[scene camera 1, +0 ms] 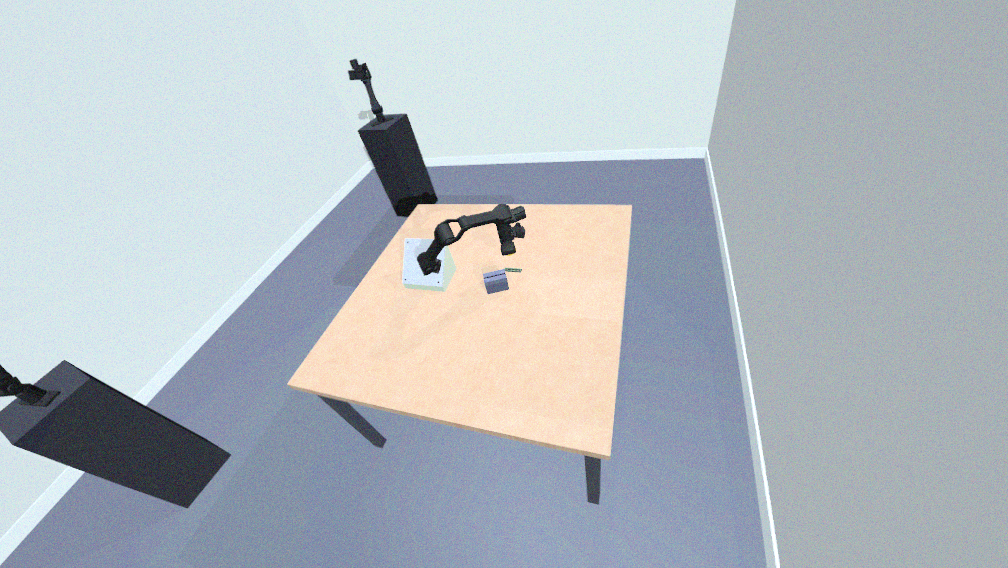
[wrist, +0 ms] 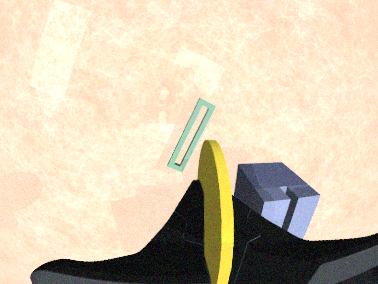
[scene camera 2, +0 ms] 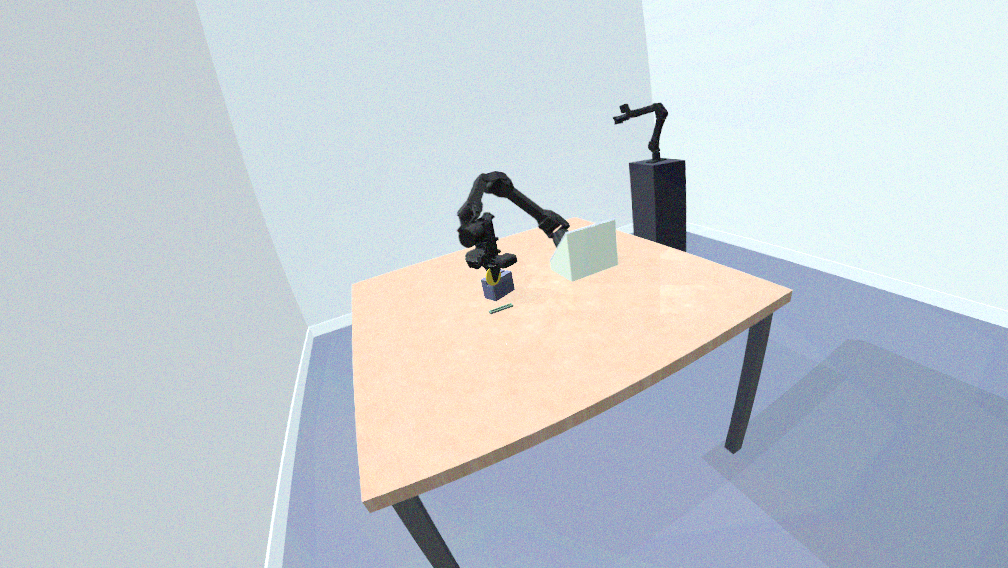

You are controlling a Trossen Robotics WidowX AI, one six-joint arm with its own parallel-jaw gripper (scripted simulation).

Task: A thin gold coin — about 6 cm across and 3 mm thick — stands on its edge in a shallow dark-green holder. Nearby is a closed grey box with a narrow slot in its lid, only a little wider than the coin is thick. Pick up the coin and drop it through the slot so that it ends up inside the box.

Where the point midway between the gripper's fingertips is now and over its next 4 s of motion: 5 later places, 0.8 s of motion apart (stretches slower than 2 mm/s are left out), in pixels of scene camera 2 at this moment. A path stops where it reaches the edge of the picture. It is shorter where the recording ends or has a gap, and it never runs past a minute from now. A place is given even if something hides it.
My gripper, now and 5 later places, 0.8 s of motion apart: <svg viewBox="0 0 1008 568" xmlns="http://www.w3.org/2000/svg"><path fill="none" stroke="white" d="M495 281L493 275L494 268L494 267L495 270L494 262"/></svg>
